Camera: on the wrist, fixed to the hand. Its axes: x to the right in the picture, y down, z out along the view.
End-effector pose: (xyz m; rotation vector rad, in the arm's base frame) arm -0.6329 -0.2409 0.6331 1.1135 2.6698 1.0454
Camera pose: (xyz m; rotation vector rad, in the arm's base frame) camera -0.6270 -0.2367 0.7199 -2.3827 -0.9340 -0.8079
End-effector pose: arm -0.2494 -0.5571 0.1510 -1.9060 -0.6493 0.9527
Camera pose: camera -0.1861 -0.6038 0.1137 -2.3115 1.1295 1.7407
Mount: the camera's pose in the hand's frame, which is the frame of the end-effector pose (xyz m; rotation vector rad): 0.0148 0.0589 -0.0624 -0.0639 0.0454 1.5916
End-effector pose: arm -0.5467 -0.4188 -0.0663 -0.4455 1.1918 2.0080
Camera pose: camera -0.6051 -0.4832 -0.0718 -0.4852 -1.1456 -2.1728
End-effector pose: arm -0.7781 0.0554 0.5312 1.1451 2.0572 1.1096
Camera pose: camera -0.8074 0.0610 0.6130 -2.4223 -0.6560 -1.4918
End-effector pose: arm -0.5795 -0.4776 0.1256 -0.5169 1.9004 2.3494
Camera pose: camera -0.5960 -0.5534 0.1652 -0.7327 -1.2661 -1.3722
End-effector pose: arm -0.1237 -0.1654 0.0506 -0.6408 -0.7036 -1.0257
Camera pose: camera -0.0513 -0.1981 0.0150 -0.9405 0.0280 0.4208
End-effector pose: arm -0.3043 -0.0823 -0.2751 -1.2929 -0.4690 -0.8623
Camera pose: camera -0.2595 -0.1442 -0.3168 -1.2385 0.6379 0.4478
